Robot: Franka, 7 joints.
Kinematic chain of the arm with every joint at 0, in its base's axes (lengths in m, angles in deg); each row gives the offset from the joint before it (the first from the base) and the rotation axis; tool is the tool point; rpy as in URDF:
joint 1: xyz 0 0 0.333 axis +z
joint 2: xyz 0 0 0 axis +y
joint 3: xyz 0 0 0.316 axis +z
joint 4: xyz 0.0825 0 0 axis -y
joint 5: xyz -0.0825 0 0.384 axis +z
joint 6: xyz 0 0 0 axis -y
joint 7: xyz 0.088 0 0 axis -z
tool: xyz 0 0 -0.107 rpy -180 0 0
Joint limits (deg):
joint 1: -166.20..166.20
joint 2: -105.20..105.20
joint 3: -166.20..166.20
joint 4: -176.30..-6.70
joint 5: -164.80..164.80
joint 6: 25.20..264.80
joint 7: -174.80..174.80
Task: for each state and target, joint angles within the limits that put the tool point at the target. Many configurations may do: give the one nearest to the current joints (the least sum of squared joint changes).
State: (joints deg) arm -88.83 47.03 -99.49 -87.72 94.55 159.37 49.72
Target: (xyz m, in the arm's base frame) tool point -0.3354 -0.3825 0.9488
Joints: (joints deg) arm -72.93 46.76 -115.61 -63.53 91.98 162.76 49.72
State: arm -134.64 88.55 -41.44 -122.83 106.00 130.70 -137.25
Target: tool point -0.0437 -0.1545 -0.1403
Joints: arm -123.51 72.19 -0.26 -137.65 102.86 118.32 -137.25
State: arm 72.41 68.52 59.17 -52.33 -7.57 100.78 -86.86
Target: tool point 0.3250 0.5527 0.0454
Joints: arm 37.27 71.94 30.75 -66.31 -12.61 84.85 -86.86
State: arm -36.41 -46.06 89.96 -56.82 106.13 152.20 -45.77
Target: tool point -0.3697 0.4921 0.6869
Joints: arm 9.99 -56.74 83.72 -82.27 114.08 181.13 -45.77
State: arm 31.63 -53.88 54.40 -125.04 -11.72 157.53 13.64
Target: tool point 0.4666 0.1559 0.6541
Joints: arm -3.08 -22.84 17.72 -124.71 -9.35 155.69 13.64
